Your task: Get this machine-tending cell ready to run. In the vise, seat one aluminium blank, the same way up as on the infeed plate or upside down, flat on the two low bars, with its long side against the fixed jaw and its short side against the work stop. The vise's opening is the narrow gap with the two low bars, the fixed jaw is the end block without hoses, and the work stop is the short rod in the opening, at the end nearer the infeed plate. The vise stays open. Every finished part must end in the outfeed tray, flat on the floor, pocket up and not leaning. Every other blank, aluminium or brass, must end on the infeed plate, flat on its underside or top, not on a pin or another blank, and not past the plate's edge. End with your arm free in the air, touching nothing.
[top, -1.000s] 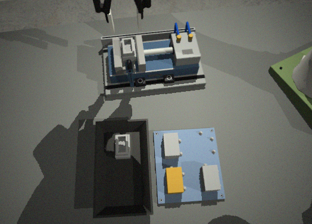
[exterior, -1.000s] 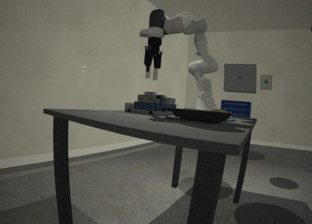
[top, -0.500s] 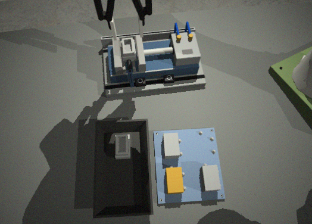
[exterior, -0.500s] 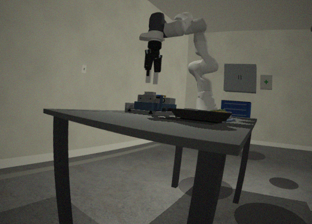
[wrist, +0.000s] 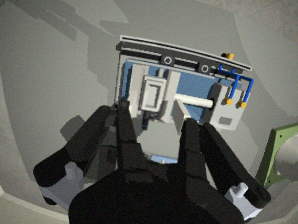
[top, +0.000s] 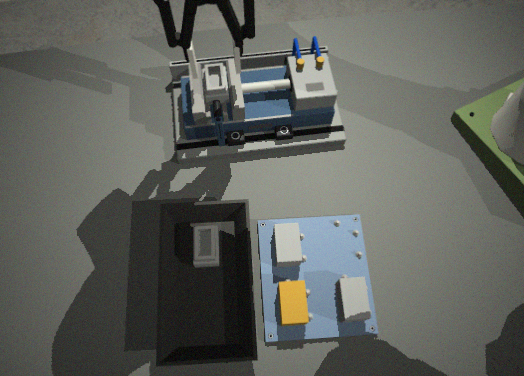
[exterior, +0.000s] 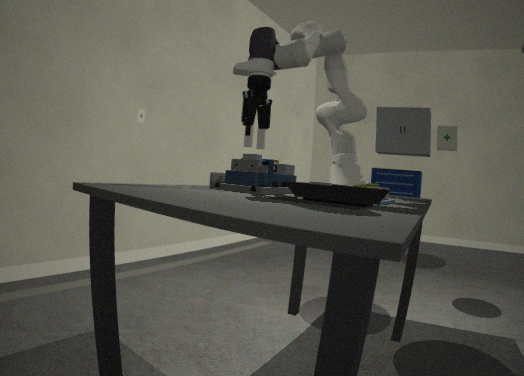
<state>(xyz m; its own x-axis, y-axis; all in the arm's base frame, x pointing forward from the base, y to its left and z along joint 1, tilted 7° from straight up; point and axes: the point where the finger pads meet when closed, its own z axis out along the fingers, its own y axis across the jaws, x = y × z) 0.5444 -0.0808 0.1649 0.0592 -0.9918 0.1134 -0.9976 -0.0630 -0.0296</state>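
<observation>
Right now the moving jaw is 30 mm behind my hand and 90 mm below it. From my hand the other things lie so: work stop: 50 mm to the left, 80 mm below; then fixed jaw: 40 mm ahead, 90 mm below; then vise: 60 mm behind, 120 mm below.
</observation>
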